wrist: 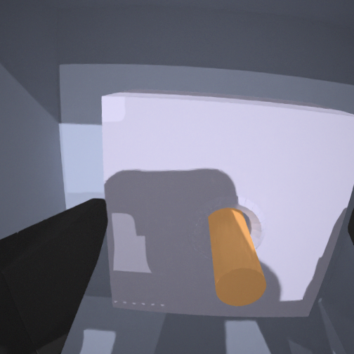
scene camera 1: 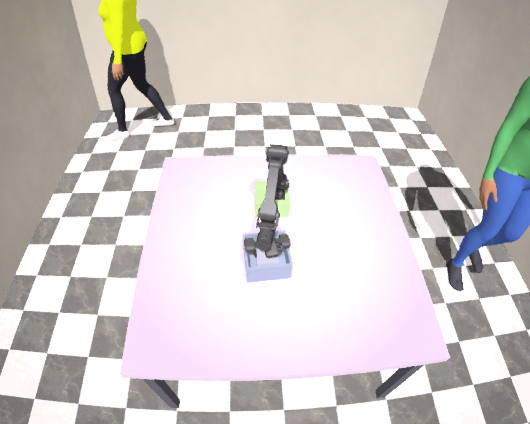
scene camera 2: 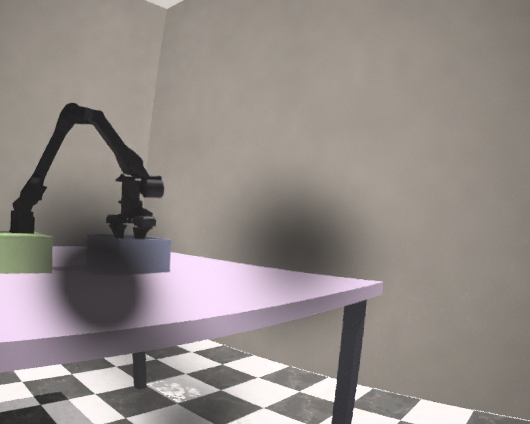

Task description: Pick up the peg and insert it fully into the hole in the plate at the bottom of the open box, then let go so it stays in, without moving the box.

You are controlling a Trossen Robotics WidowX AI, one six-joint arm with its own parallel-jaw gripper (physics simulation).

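Seen in the pictures: arm's base at its link origin: (scene camera 1: pixel 278 195) (scene camera 2: pixel 21 232).
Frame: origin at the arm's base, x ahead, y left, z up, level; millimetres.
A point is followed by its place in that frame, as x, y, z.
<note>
The orange peg (wrist: pixel 238 260) stands up from the hole (wrist: pixel 256 227) in the pale lavender plate (wrist: pixel 170 135), leaning slightly in the wrist view. A good length of it shows above the plate, and part of the hole shows beside its lower end. How deep it sits is hidden. The plate lies at the bottom of the open blue-grey box (scene camera 1: pixel 268 273) {426, -46, -42} (scene camera 2: pixel 150 256) {360, -147, -48} (wrist: pixel 30 150). My gripper (scene camera 1: pixel 268 250) {339, -54, -35} (scene camera 2: pixel 130 237) is open, pointing down at the box, its fingers spread wide on either side of the peg without touching it.
The box walls surround the plate and rise near my fingers. A green block (scene camera 1: pixel 259 205) {63, -91, -10} (scene camera 2: pixel 25 254) {-12, -115, -48} is at the arm's base on the pink table (scene camera 1: pixel 200 310) {582, -321, -97} (scene camera 2: pixel 250 295) {399, -521, -97}. A person in yellow (scene camera 1: pixel 125 30) and one in green (scene camera 1: pixel 515 145) are off the table.
</note>
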